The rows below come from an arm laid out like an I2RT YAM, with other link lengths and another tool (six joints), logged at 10 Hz.
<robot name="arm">
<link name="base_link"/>
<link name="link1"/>
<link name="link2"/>
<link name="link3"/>
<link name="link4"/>
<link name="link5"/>
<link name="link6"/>
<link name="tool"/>
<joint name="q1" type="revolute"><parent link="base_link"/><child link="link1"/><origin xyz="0 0 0.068" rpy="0 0 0"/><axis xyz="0 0 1"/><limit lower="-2.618" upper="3.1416"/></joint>
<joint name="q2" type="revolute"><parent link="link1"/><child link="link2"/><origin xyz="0.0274 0.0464 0.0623" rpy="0 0 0"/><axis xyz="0 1 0"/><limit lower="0" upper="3.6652"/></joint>
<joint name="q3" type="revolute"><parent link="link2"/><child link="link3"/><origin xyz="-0.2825 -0.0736 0" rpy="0 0 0"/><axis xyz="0 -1 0"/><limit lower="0" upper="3.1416"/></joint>
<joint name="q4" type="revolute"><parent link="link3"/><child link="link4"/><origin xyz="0.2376 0.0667 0.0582" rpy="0 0 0"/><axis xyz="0 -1 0"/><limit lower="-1.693" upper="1.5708"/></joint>
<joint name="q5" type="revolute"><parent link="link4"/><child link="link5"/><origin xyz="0.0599 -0.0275 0.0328" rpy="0 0 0"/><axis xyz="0 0 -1"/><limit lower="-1.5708" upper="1.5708"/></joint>
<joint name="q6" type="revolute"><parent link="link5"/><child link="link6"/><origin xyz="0.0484 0 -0.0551" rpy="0 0 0"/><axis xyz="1 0 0"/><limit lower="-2.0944" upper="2.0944"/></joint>
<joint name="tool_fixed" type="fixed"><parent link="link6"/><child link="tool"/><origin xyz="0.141 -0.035 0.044" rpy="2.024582 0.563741 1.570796"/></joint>
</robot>
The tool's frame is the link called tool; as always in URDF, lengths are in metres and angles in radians.
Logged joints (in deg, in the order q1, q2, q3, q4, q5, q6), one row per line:
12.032, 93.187, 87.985, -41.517, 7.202, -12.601
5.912, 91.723, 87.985, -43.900, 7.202, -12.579
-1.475, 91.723, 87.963, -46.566, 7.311, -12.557
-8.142, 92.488, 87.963, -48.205, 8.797, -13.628
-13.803, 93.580, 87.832, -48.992, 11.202, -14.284
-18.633, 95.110, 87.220, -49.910, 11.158, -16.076
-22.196, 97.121, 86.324, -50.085, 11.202, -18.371
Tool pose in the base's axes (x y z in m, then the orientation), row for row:
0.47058, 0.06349, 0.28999, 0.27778, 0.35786, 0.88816, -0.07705
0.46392, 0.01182, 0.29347, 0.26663, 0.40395, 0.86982, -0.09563
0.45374, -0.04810, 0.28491, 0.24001, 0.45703, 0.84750, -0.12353
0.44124, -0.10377, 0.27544, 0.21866, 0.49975, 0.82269, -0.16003
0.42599, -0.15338, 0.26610, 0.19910, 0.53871, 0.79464, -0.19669
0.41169, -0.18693, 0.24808, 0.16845, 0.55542, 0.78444, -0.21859
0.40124, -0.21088, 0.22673, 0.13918, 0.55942, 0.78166, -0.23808
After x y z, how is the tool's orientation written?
As a quaternion, w x y z.
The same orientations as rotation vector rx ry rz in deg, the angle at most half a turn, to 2 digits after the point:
55.04, 136.60, -11.85
62.48, 134.54, -14.79
71.67, 132.90, -19.37
79.25, 130.46, -25.38
86.32, 127.33, -31.52
90.50, 127.81, -35.62
92.65, 129.45, -39.43

